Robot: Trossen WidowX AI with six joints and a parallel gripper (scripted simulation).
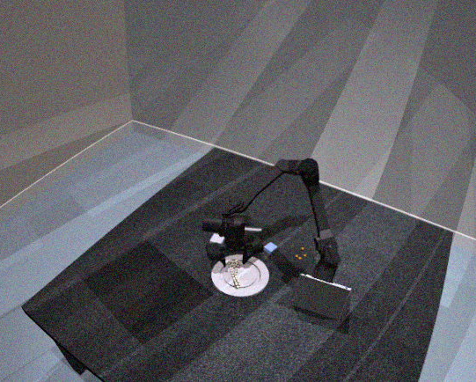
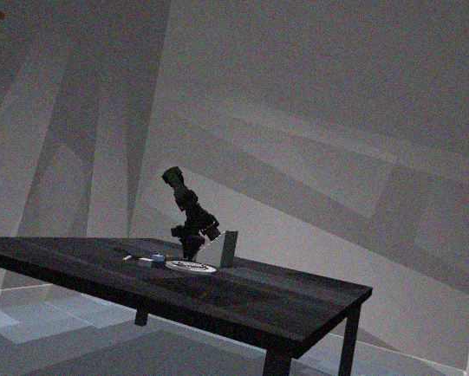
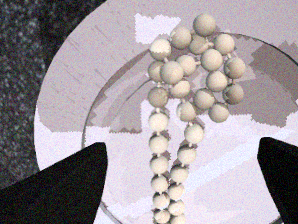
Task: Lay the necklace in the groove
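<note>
Now: the round white bead board 3 cm behind my gripper tip, 1 cm to the left of it and 3 cm below it. From my gripper tip the other things lie so: small white block (13 cm ahead, 9 cm to the right, 3 cm below); small blue cube (5 cm behind, 17 cm to the right, 3 cm below); thin white stick (9 cm ahead, 22 cm to the right, 4 cm below).
</note>
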